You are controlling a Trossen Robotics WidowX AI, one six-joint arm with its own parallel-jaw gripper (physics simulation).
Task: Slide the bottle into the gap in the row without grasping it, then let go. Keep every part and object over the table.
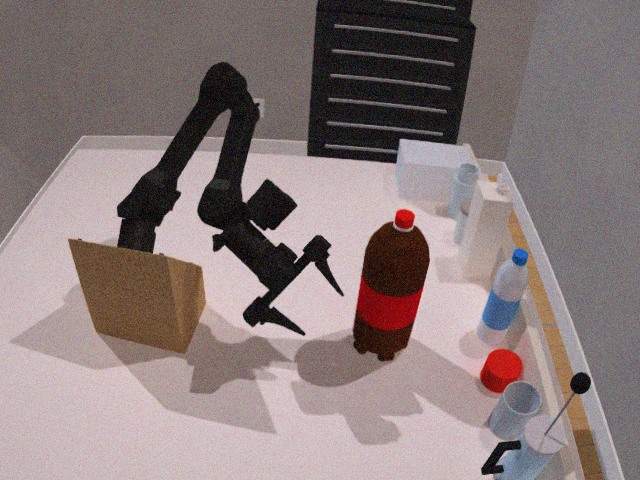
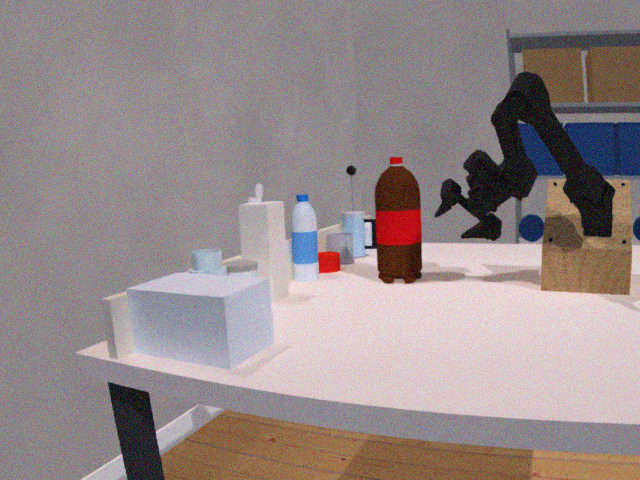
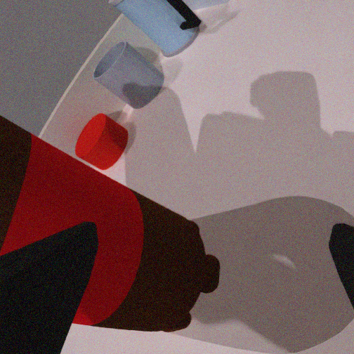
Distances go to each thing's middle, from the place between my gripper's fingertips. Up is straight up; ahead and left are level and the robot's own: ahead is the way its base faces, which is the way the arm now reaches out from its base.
Right now the brown bottle [image 1: 396, 259] is 100 mm ahead of my hand, 70 mm to the left of it and 20 mm above it. The rest, counted from my hand: blue-capped bottle [image 1: 511, 280] 340 mm ahead, 140 mm to the left, 20 mm below; red tin [image 1: 502, 367] 350 mm ahead, 100 mm below, 20 mm to the left; grey cup [image 1: 520, 401] 360 mm ahead, 90 mm to the right, 80 mm below.
